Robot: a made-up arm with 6 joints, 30 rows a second.
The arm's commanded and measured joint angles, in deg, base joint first. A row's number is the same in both.
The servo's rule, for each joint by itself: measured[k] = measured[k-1] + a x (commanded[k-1-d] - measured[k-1]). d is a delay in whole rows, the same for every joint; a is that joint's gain. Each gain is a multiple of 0.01, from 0.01 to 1. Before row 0 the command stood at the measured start. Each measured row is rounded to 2 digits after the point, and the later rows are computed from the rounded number. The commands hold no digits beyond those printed.
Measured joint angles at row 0: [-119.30, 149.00, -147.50, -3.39, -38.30, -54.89]
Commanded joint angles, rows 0 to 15: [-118.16, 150.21, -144.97, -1.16, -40.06, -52.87]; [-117.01, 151.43, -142.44, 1.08, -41.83, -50.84]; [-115.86, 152.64, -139.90, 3.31, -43.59, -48.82]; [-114.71, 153.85, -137.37, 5.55, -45.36, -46.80]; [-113.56, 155.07, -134.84, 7.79, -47.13, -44.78]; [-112.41, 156.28, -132.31, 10.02, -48.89, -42.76]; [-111.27, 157.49, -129.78, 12.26, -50.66, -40.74]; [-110.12, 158.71, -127.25, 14.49, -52.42, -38.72]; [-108.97, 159.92, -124.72, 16.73, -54.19, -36.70]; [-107.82, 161.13, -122.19, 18.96, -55.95, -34.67]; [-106.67, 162.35, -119.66, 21.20, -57.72, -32.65]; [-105.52, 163.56, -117.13, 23.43, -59.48, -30.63]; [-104.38, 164.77, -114.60, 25.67, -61.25, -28.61]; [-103.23, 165.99, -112.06, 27.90, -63.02, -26.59]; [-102.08, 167.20, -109.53, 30.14, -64.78, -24.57]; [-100.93, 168.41, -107.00, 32.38, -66.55, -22.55]
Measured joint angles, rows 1 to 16: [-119.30, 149.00, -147.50, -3.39, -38.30, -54.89]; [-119.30, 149.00, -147.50, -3.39, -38.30, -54.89]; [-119.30, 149.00, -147.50, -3.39, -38.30, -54.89]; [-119.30, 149.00, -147.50, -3.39, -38.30, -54.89]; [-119.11, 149.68, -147.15, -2.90, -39.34, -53.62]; [-118.75, 150.66, -146.49, -2.02, -40.81, -51.87]; [-118.26, 151.77, -145.57, -0.85, -42.45, -49.95]; [-117.66, 152.93, -144.42, 0.56, -44.17, -47.97]; [-116.96, 154.13, -143.08, 2.15, -45.92, -45.96]; [-116.19, 155.33, -141.57, 3.88, -47.67, -43.94]; [-115.35, 156.54, -139.92, 5.72, -49.43, -41.92]; [-114.46, 157.76, -138.15, 7.65, -51.19, -39.90]; [-113.53, 158.97, -136.27, 9.65, -52.96, -37.88]; [-112.56, 160.18, -134.30, 11.70, -54.72, -35.86]; [-111.56, 161.40, -132.25, 13.79, -56.49, -33.84]; [-110.53, 162.61, -130.13, 15.91, -58.25, -31.82]
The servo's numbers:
d 4
a 0.17 0.56 0.14 0.22 0.59 0.63

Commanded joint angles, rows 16 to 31: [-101.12, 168.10, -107.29, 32.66, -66.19, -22.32]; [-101.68, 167.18, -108.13, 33.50, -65.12, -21.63]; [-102.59, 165.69, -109.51, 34.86, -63.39, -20.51]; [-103.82, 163.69, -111.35, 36.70, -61.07, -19.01]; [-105.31, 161.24, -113.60, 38.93, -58.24, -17.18]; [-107.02, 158.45, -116.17, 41.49, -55.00, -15.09]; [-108.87, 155.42, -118.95, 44.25, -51.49, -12.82]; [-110.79, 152.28, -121.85, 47.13, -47.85, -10.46]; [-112.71, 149.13, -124.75, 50.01, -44.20, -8.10]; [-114.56, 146.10, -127.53, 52.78, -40.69, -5.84]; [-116.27, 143.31, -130.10, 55.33, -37.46, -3.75]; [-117.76, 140.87, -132.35, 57.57, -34.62, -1.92]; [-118.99, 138.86, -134.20, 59.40, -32.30, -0.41]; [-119.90, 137.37, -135.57, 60.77, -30.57, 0.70]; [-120.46, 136.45, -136.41, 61.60, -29.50, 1.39]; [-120.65, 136.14, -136.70, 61.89, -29.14, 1.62]
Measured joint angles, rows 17 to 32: [-109.48, 163.82, -127.96, 18.06, -60.02, -29.80]; [-108.42, 165.04, -125.73, 20.22, -61.79, -27.78]; [-107.34, 166.25, -123.46, 22.40, -63.55, -25.76]; [-106.25, 167.46, -121.16, 24.60, -65.32, -23.74]; [-105.38, 167.82, -119.22, 26.37, -65.83, -22.85]; [-104.75, 167.46, -117.67, 27.94, -65.41, -22.08]; [-104.38, 166.47, -116.53, 29.46, -64.22, -21.09]; [-104.28, 164.91, -115.80, 31.05, -62.36, -19.78]; [-104.46, 162.85, -115.49, 32.78, -59.93, -18.14]; [-104.90, 160.39, -115.59, 34.70, -57.02, -16.22]; [-105.57, 157.61, -116.06, 36.80, -53.76, -14.08]; [-106.46, 154.63, -116.87, 39.07, -50.27, -11.80]; [-107.52, 151.55, -117.97, 41.48, -46.69, -9.47]; [-108.72, 148.50, -119.31, 43.97, -43.15, -7.18]; [-110.00, 145.59, -120.82, 46.47, -39.79, -5.02]; [-111.32, 142.95, -122.43, 48.91, -36.74, -3.07]
